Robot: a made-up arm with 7 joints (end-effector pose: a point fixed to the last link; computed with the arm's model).
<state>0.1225 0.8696 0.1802 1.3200 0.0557 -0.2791 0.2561</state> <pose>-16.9 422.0 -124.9 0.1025 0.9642 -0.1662</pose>
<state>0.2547 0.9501 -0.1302 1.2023 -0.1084 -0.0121 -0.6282</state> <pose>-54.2 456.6 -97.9 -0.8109 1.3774 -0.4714</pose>
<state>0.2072 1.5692 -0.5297 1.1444 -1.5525 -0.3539 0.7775</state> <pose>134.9 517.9 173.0 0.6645 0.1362 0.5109</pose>
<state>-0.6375 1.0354 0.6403 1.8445 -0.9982 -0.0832 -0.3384</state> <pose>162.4 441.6 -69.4 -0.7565 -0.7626 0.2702</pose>
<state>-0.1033 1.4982 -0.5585 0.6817 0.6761 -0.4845 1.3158</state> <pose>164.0 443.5 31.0 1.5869 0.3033 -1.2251</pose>
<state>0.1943 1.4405 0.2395 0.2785 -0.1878 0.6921 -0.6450</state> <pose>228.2 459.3 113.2 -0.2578 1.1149 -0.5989</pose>
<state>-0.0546 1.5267 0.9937 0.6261 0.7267 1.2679 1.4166</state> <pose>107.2 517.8 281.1 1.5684 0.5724 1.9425</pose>
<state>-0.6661 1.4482 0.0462 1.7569 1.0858 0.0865 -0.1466</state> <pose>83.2 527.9 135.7 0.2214 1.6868 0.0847</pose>
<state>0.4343 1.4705 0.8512 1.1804 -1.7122 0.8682 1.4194</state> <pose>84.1 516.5 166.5 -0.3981 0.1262 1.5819</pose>
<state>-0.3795 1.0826 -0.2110 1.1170 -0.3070 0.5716 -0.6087</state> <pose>180.5 474.3 -45.7 -0.7747 0.9166 -0.3199</pose>
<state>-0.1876 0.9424 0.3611 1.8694 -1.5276 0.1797 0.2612</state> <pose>-26.7 429.3 -101.1 -0.6830 -0.3398 1.2683</pose>
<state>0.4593 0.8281 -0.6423 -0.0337 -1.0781 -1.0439 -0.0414</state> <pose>61.3 200.7 -90.0 -0.8216 -0.5260 -0.9270</pose>
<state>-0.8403 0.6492 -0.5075 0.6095 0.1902 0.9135 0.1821</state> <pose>433.7 208.5 -69.5 0.3348 0.8378 -0.5562</pose>
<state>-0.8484 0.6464 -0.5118 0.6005 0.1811 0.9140 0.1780</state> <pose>437.1 203.9 -66.7 0.3279 0.8262 -0.5714</pose>
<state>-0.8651 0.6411 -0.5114 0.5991 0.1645 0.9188 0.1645</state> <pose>442.3 198.9 -62.1 0.3017 0.8151 -0.5861</pose>
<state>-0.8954 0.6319 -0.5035 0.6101 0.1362 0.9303 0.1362</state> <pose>450.5 193.5 -54.4 0.2452 0.8044 -0.6009</pose>
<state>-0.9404 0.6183 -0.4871 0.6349 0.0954 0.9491 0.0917</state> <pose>461.6 187.3 -43.3 0.1549 0.7926 -0.6184</pose>
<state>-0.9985 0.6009 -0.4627 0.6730 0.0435 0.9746 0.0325</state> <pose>474.7 180.2 -29.3 0.0331 0.7781 -0.6420</pose>
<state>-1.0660 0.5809 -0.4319 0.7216 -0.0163 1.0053 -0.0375</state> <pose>488.4 172.0 -13.2 -0.1131 0.7591 -0.6746</pose>
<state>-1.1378 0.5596 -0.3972 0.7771 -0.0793 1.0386 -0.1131</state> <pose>501.4 162.6 3.6 -0.2727 0.7356 -0.7172</pose>
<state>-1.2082 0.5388 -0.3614 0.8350 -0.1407 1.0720 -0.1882</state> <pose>512.5 152.4 19.8 -0.4331 0.7093 -0.7667</pose>
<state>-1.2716 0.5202 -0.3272 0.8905 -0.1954 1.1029 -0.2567</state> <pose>521.0 142.4 34.0 -0.5811 0.6833 -0.8170</pose>
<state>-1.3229 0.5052 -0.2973 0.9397 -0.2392 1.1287 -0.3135</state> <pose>526.8 133.9 44.7 -0.7057 0.6613 -0.8603</pose>
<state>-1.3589 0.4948 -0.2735 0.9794 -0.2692 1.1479 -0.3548</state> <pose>529.9 128.0 51.4 -0.7992 0.6459 -0.8897</pose>
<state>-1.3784 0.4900 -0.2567 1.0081 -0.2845 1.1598 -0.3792</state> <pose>530.6 126.0 53.8 -0.8581 0.6384 -0.9005</pose>
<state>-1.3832 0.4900 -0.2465 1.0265 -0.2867 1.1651 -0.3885</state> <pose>529.6 127.7 52.5 -0.8858 0.6385 -0.8940</pose>
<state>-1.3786 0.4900 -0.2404 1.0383 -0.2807 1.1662 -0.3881</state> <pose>527.6 130.2 48.3 -0.8944 0.6452 -0.8785</pose>
